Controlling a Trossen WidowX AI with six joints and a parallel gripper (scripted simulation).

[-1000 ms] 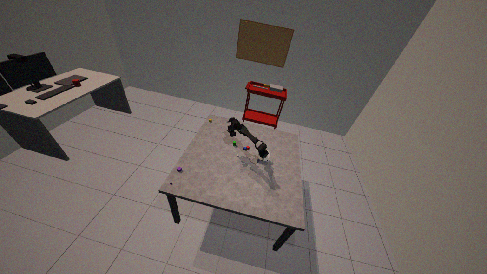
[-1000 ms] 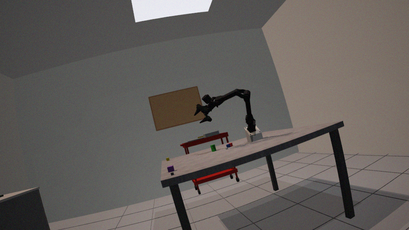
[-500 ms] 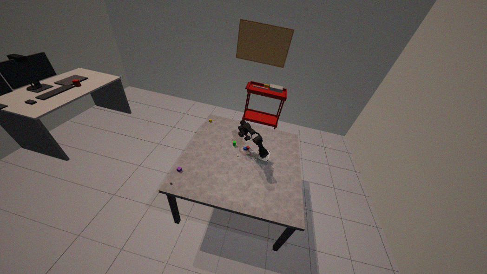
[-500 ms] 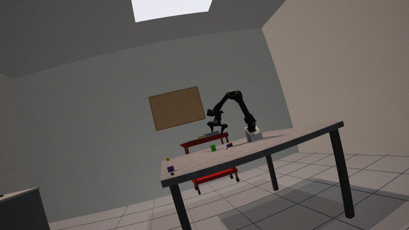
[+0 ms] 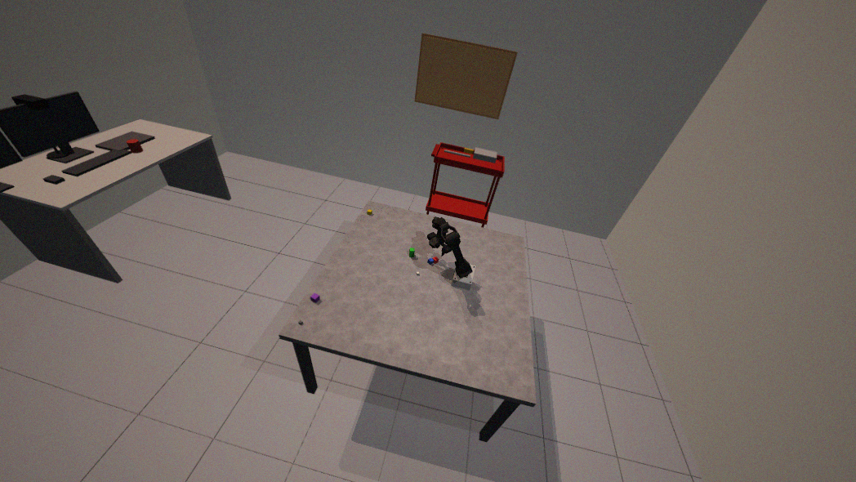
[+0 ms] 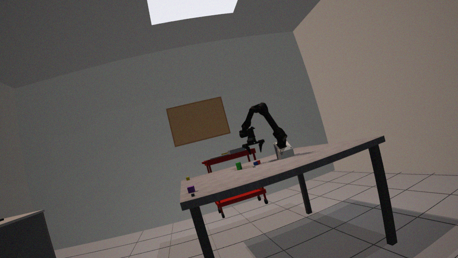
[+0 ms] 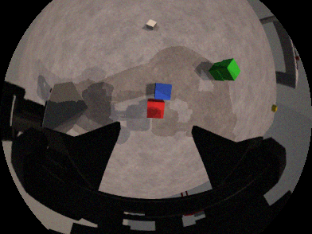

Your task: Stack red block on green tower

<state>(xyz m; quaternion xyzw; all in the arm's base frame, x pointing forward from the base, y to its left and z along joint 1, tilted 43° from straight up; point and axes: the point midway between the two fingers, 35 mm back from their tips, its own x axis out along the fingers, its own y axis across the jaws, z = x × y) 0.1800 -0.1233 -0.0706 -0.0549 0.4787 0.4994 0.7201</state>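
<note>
Now: the red block 80 mm below my gripper tip. Also, from my gripper tip: blue block: 80 mm below, 30 mm ahead, 20 mm to the left; then yellow block: 580 mm ahead, 370 mm to the right, 80 mm below; then small white piece: 150 mm to the left, 100 mm ahead, 80 mm below.
</note>
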